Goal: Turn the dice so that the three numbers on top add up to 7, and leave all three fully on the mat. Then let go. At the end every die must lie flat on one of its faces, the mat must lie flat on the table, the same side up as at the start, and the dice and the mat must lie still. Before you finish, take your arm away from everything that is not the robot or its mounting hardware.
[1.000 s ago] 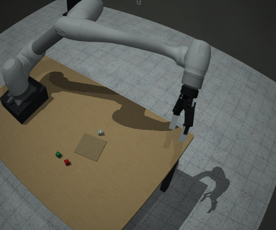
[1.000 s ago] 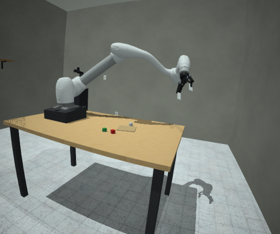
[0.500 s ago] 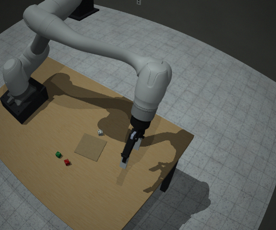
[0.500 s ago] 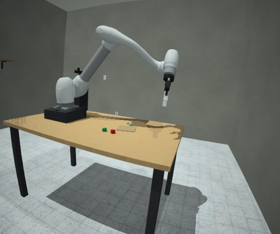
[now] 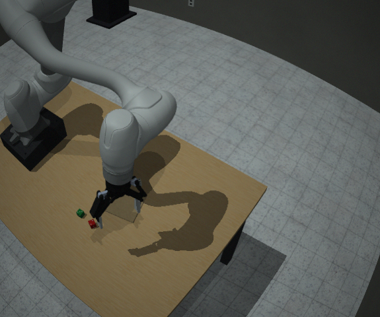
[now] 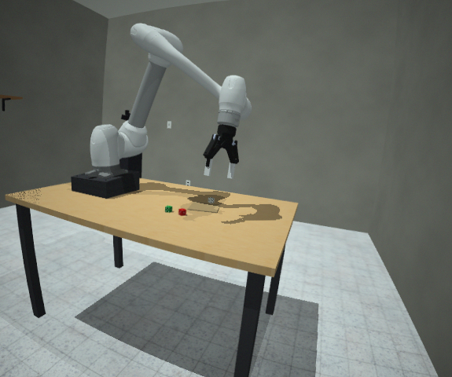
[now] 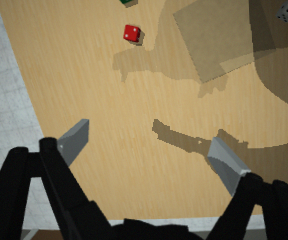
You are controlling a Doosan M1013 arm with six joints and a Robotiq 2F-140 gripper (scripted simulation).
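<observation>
The red die lies 15 cm behind my hand, 4 cm to the right of it and 18 cm below it. From my hand the other things lie so: white die 13 cm behind, 23 cm to the left, 18 cm below; tan mat 12 cm behind, 13 cm to the left, 19 cm below; green die 22 cm behind, 4 cm to the right, 18 cm below.
</observation>
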